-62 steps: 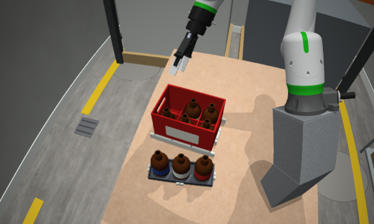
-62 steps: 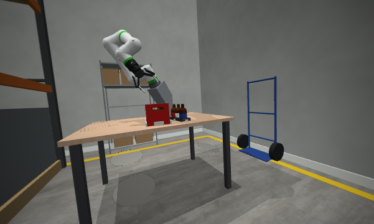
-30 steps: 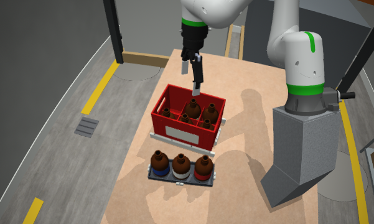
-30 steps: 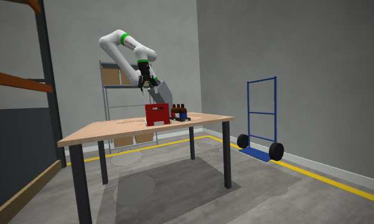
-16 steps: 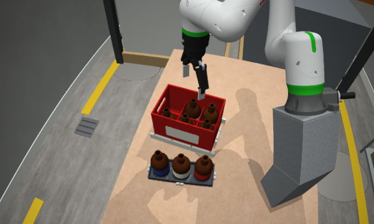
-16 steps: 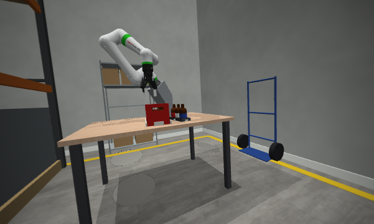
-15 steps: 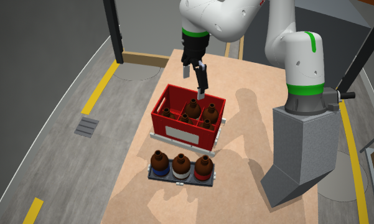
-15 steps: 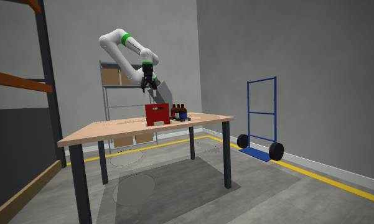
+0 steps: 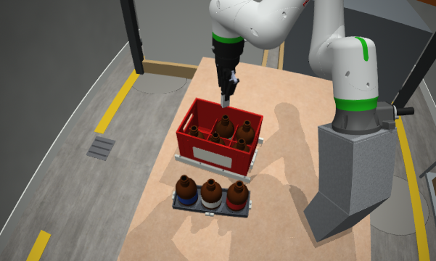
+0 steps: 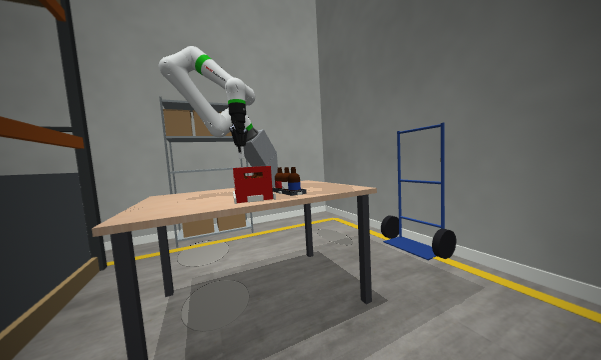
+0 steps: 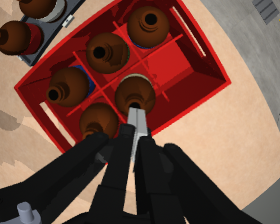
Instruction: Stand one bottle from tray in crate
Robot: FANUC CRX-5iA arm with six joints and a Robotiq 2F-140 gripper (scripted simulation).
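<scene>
My gripper is now 27 cm to the right of the white-banded bottle, 18 cm above it and 1 cm short of it. From my hand the other things lie so: red-labelled bottle 27 cm to the left, 18 cm below, 8 cm behind; tray 27 cm to the left, 25 cm below, 1 cm ahead; crate 18 cm below, 4 cm to the left, 1 cm ahead.
</scene>
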